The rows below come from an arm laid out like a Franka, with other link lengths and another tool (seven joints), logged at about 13 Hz.
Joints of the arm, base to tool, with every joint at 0 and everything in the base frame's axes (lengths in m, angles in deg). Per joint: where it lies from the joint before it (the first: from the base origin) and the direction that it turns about. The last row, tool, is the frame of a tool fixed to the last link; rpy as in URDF.
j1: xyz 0 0 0.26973 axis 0 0 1
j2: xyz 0 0 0 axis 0 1 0
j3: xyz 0 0 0.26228 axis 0 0 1
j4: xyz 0.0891 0 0 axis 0 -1 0
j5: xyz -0.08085 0 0.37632 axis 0 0 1
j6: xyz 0 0 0 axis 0 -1 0
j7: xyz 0.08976 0 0 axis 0 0 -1
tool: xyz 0.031 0.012 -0.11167 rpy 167.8 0 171
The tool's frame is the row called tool.
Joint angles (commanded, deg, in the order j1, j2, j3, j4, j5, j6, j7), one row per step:
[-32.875, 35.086, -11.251, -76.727, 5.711, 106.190, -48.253]
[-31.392, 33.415, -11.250, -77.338, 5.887, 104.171, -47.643]
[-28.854, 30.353, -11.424, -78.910, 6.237, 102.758, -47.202]
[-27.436, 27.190, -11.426, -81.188, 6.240, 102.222, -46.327]
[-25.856, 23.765, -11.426, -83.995, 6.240, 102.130, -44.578]
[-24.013, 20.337, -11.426, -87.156, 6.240, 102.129, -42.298]
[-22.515, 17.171, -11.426, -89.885, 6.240, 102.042, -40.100]
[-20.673, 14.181, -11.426, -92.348, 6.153, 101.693, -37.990]
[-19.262, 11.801, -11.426, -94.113, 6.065, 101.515, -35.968]
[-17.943, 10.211, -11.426, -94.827, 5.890, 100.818, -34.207]
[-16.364, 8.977, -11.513, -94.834, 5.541, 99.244, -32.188]
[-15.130, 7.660, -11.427, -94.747, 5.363, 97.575, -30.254]
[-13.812, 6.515, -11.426, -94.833, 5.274, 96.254, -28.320]
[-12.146, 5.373, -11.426, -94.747, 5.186, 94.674, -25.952]
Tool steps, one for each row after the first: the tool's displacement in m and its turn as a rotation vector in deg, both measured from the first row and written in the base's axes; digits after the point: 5 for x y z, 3 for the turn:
[0.00686, 0.01747, 0.01195, 0.974, 0.423, 0.717]
[0.01746, 0.04469, 0.03357, 1.502, -0.106, 2.389]
[0.01903, 0.06195, 0.05112, 1.685, -0.642, 2.728]
[0.01999, 0.08070, 0.06738, 1.764, -1.277, 2.338]
[0.02074, 0.10223, 0.08011, 2.018, -1.659, 1.679]
[0.01952, 0.12014, 0.09261, 2.229, -2.080, 0.822]
[0.01945, 0.14137, 0.10424, 2.493, -2.280, 0.473]
[0.01899, 0.15721, 0.11483, 2.534, -2.646, -0.166]
[0.02008, 0.17133, 0.12453, 2.540, -2.703, -0.537]
[0.02194, 0.18698, 0.13462, 2.576, -2.168, -0.880]
[0.02232, 0.20116, 0.14616, 2.739, -1.798, -1.348]
[0.02283, 0.21509, 0.15497, 2.908, -1.437, -1.860]
[0.02398, 0.23227, 0.16462, 3.072, -0.940, -2.434]

